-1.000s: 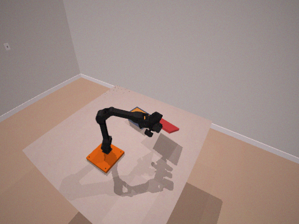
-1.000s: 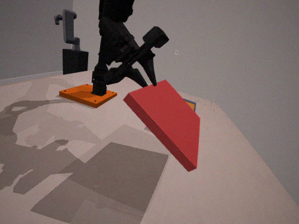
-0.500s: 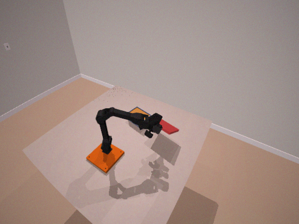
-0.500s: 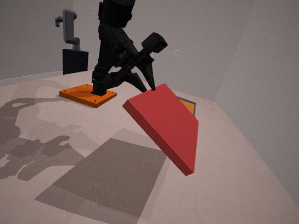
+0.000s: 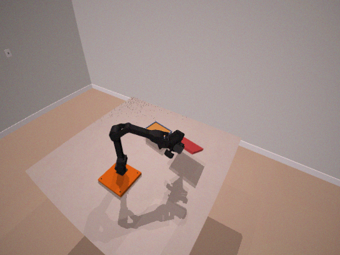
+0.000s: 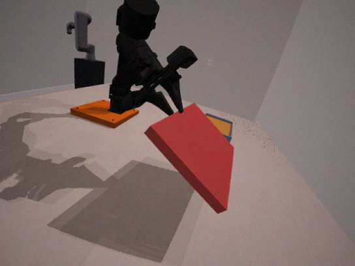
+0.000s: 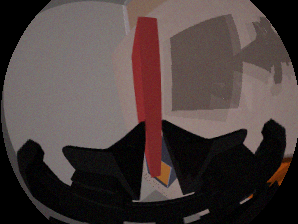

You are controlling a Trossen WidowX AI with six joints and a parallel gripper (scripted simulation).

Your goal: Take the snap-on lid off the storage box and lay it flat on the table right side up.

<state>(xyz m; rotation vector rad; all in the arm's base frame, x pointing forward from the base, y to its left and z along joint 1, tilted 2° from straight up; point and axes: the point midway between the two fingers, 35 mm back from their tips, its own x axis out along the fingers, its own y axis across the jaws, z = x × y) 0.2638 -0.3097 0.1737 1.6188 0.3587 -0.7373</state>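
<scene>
Right now the red lid is 7 cm ahead of my gripper tip, 4 cm below it and 2 cm to the right of it. Round my gripper tip: storage box (26 cm to the left, 15 cm ahead, 13 cm below).
</scene>
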